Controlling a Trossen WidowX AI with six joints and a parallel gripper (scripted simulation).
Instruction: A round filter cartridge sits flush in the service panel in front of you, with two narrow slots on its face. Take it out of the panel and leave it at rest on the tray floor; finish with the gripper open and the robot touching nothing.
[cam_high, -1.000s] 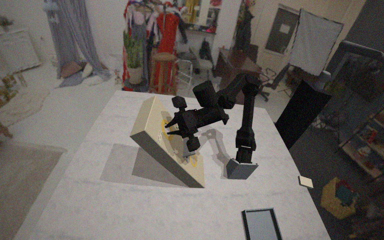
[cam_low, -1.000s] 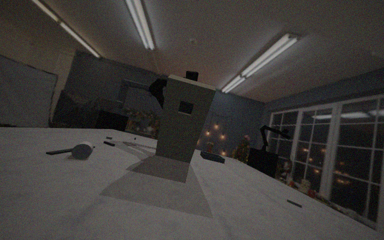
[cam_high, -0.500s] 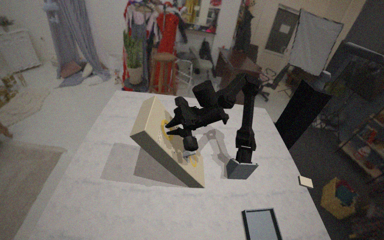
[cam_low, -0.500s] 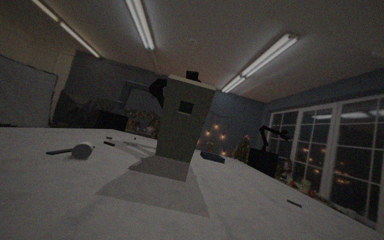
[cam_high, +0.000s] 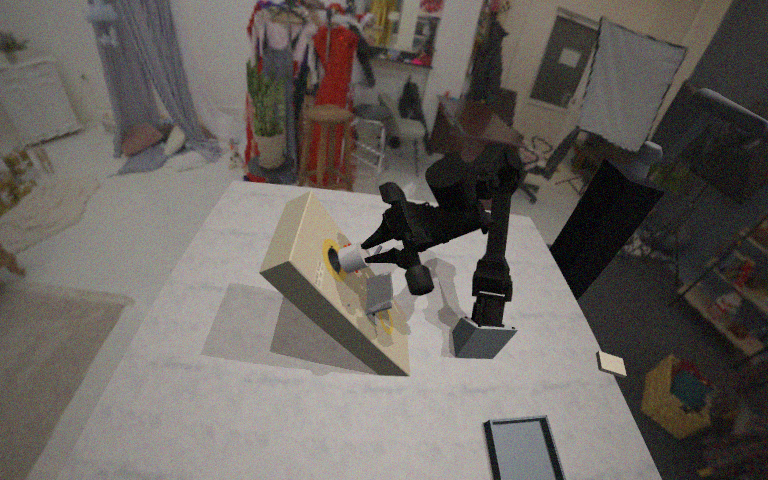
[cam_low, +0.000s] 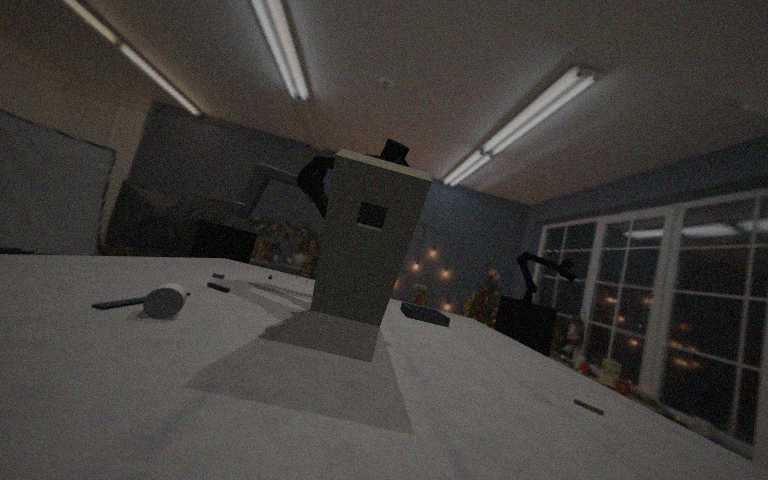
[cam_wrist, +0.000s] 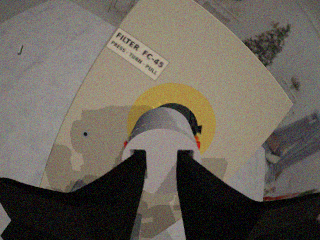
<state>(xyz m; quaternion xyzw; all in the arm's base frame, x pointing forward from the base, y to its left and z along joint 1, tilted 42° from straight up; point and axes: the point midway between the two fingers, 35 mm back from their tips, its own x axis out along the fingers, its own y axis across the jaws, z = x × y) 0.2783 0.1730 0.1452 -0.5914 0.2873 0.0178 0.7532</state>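
Right now my gripper tip is 10 mm short of the round white filter cartridge and 10 mm above it. Also, from my gripper tip: grey flap: 40 mm behind, 10 mm to the right, 130 mm below; tray: 410 mm behind, 240 mm to the left, 290 mm below.
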